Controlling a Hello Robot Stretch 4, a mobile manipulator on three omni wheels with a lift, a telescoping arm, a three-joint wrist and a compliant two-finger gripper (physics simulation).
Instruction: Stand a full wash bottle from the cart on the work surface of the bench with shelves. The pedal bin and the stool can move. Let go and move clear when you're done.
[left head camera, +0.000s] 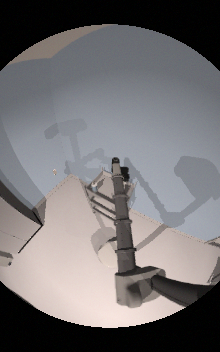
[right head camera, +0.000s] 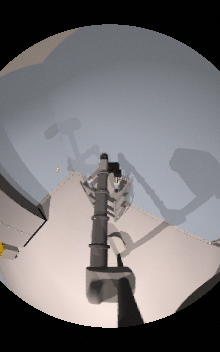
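Where they show: end effector, tool point: (right head camera: 115, 184); robot's base, origin of the base link: (left head camera: 112, 253) (right head camera: 110, 248).
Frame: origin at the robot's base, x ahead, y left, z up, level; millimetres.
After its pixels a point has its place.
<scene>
The cart (left head camera: 102, 204) @(z 370, x 658, y 121 mm) (right head camera: 123, 202) @(z 105, x 729, y -208 mm), a small pale frame with shelves, stands near the wall corner beyond my arm. Small pale and bluish shapes that may be bottles show on it, too small to identify as a full wash bottle. My dark telescoping arm reaches toward the cart and covers part of it. My gripper (left head camera: 125, 174) (right head camera: 115, 170) is at the arm's far end, a small dark shape over or in front of the cart. Its fingers are too small to make out, so I cannot tell their opening or whether they hold anything. The bench with shelves cannot be identified for certain.
A pale round object (left head camera: 107, 252) @(z 187, x 25, y 75 mm) (right head camera: 118, 243) @(z 187, x 83, y -106 mm) stands on the floor beside the arm, partly hidden; I cannot tell whether it is the pedal bin or the stool. A large pale furniture edge (left head camera: 17, 226) @(z 475, x 135, y 1339 mm) (right head camera: 22, 220) @(z 483, x 149, y 1330 mm) is at the left. Blue-grey walls meet behind the cart.
</scene>
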